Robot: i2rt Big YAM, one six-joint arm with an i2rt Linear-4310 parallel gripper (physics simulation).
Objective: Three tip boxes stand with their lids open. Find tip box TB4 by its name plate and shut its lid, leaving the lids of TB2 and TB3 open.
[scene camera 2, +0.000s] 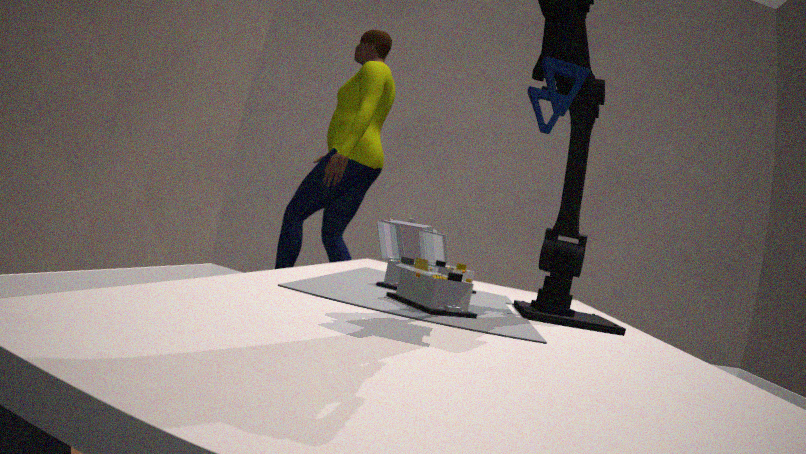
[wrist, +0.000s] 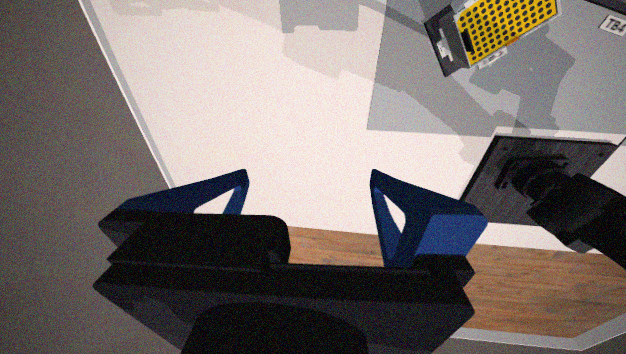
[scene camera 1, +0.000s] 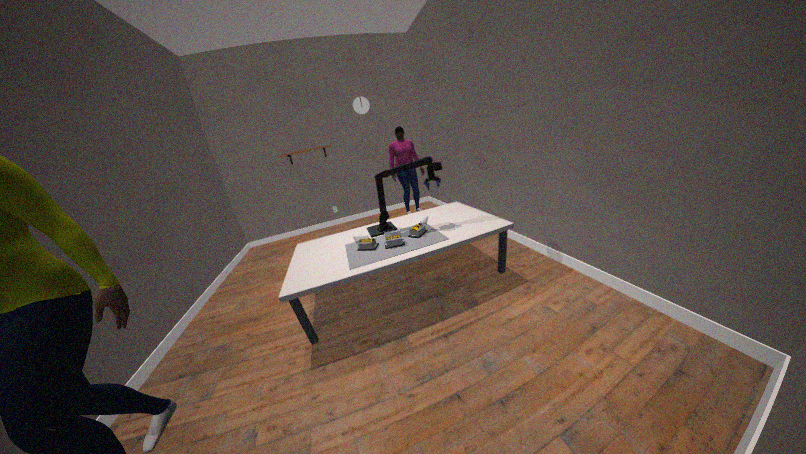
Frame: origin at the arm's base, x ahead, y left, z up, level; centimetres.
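Seen in the pictures: gripper, fingertip midpoint: point(scene camera 2: 551, 124) point(wrist: 307, 176) point(scene camera 1: 433, 188); arm's base, origin of the base link: point(scene camera 2: 551, 311) point(wrist: 527, 172) point(scene camera 1: 384, 228).
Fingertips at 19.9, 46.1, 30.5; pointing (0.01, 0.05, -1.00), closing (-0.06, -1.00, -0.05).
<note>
Offsets run from my fingertips to a thing's top centre, as dx, dy, dz. "spot": to the spot under its first point. Level surfaces: height alone.
My gripper point(scene camera 1: 432, 185) point(scene camera 2: 552, 121) point(wrist: 307, 176) is open and empty, high above the table and off to the right of the boxes in scene camera 1. In the wrist view, the name plate TB4 @(spot: +8.2, -47.7, -31.7) point(wrist: 614, 24) lies on the mat at the upper right, beside a black base edge, apparently the middle box's. The middle box point(scene camera 1: 394, 241) stands between a left box @(spot: +10.8, -71.3, -25.1) point(scene camera 1: 366, 244) and a right box @(spot: +18.0, -29.2, -24.6) point(scene camera 1: 417, 230) point(wrist: 507, 30). The right box's lid @(spot: +17.0, -22.5, -20.9) point(scene camera 1: 424, 222) stands raised. The other boxes' plates cannot be read.
The boxes stand on a grey mat @(dz -31.9) point(scene camera 1: 360, 260) point(scene camera 2: 327, 287) point(wrist: 395, 115) on the white table @(dz -32.2) point(scene camera 1: 315, 270) point(scene camera 2: 169, 315) point(wrist: 250, 100). The arm's base plate point(scene camera 1: 373, 230) point(scene camera 2: 592, 323) point(wrist: 487, 200) is beside the mat. Two people point(scene camera 1: 402, 152) point(scene camera 1: 39, 259) stand away from the tabletop.
</note>
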